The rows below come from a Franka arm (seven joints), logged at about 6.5 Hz.
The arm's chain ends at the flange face. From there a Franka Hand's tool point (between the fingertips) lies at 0.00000 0.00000 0.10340 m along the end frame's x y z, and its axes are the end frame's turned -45 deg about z.
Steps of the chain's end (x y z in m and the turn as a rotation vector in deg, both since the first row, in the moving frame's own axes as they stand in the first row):
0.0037, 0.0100, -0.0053, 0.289, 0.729, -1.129
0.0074, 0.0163, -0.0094, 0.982, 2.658, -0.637
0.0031, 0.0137, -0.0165, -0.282, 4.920, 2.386
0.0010, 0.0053, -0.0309, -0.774, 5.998, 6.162
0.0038, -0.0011, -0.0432, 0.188, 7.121, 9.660
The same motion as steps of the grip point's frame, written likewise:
-0.0032, 0.0102, -0.0053, -0.311, 0.720, -1.129
-0.0016, 0.0189, -0.0095, -1.185, 2.574, -0.637
-0.0017, 0.0186, -0.0169, -3.678, 3.280, 2.386
0.0031, 0.0134, -0.0315, -4.789, 3.694, 6.162
0.0120, 0.0115, -0.0440, -4.902, 5.168, 9.660

